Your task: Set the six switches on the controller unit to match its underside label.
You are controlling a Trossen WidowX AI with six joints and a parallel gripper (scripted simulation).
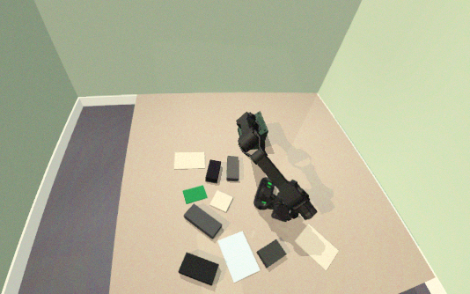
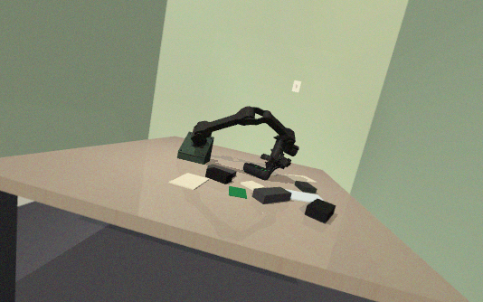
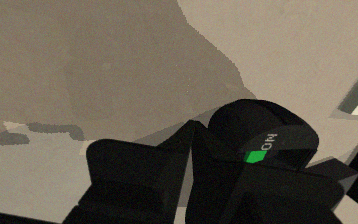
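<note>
The grey module lies 220 mm behind my gripper tip, 120 mm to the right of it and 10 mm above it. The rest, counted from my gripper tip: cream tile 200 mm to the right, 60 mm behind; then cream card 200 mm ahead, 160 mm to the left; then white sheet 170 mm to the right, 170 mm ahead.
</note>
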